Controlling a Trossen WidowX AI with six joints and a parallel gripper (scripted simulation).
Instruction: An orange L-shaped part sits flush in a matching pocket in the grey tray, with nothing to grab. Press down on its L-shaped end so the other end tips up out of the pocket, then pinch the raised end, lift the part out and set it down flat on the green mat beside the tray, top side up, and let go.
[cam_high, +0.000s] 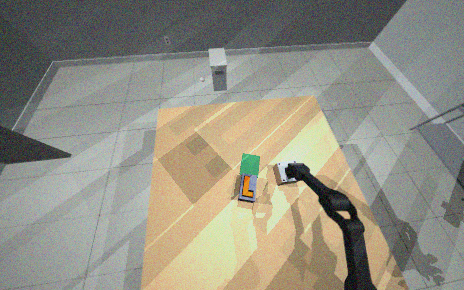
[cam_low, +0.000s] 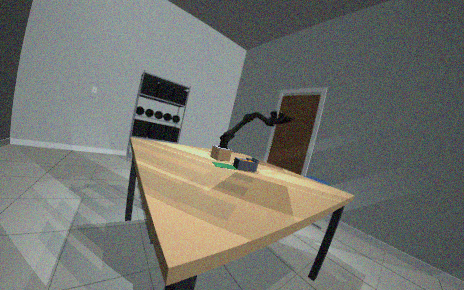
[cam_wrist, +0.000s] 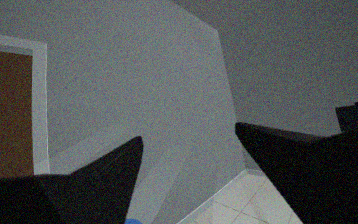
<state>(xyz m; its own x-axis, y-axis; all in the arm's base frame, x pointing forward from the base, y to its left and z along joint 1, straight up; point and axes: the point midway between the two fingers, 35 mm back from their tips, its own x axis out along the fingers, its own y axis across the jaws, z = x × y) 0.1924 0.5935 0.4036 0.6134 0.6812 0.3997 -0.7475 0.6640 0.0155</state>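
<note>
Right now my gripper tip is 58 cm to the left of the orange L-shaped part, 46 cm above it and 5 cm short of it. Also, from my gripper tip: green mat (73 cm to the right, 53 cm below).
</note>
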